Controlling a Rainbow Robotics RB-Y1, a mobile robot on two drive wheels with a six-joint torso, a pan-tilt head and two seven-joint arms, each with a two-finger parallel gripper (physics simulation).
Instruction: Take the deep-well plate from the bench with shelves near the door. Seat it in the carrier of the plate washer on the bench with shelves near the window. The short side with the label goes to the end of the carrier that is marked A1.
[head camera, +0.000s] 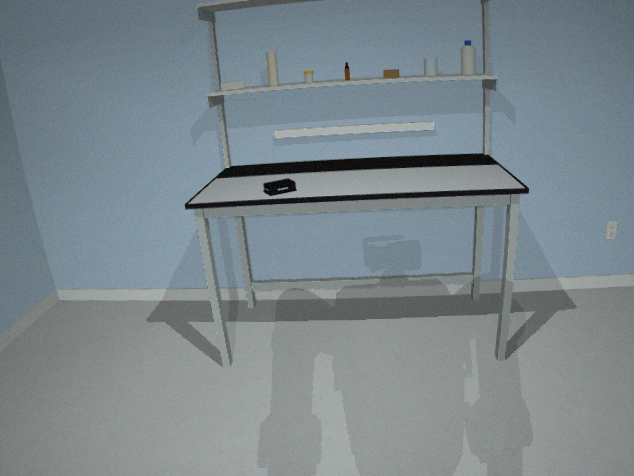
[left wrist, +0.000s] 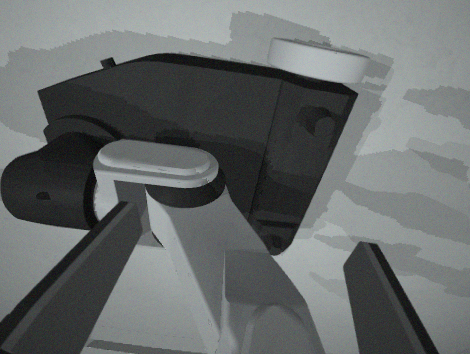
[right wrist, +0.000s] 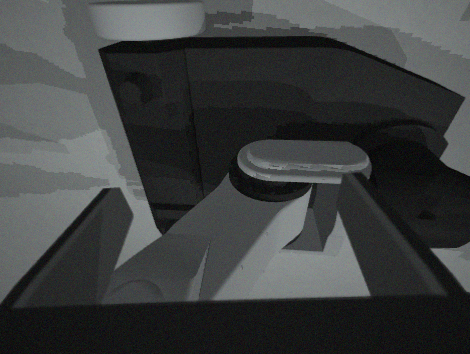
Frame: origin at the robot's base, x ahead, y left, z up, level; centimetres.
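Seen in the pictures: left gripper, fingertip midpoint: (left wrist: 243, 236); right gripper, fingertip midpoint: (right wrist: 230, 195).
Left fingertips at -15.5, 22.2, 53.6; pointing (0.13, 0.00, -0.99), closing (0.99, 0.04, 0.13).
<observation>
A point is followed by its place in that frame, as x, y, z.
A small black block-shaped plate (head camera: 279, 187) {196.7, 18.6, 94.5} with a pale label on its front side lies on the left part of a bench with shelves (head camera: 368, 181) {206.7, -22.2, 91.5} in the head camera view. The bench stands some way off against the wall. My left gripper (left wrist: 243, 236) {-15.5, 22.2, 53.6} is open and empty in the left wrist view, with the robot's own arm and base behind its fingers. My right gripper (right wrist: 230, 195) {-19.2, -22.4, 53.3} is open and empty in the right wrist view. Both grippers are far from the plate. The plate washer does not show in the head camera view.
The lower shelf (head camera: 358, 83) {231.2, -22.4, 135.7} above the bench holds a cream cylinder (head camera: 272, 69) {243.8, 20.2, 145.7}, a yellow-lidded jar (head camera: 308, 76), a small brown bottle (head camera: 347, 72) {242.6, -18.1, 141.1}, a brown box (head camera: 391, 73) {236.0, -39.8, 139.5} and a blue-capped bottle (head camera: 468, 59) {240.5, -81.7, 145.0}. The bench legs (head camera: 214, 286) {196.4, 55.3, 48.2} (head camera: 506, 286) {182.3, -83.6, 42.9} reach the floor. A wall runs along the left.
</observation>
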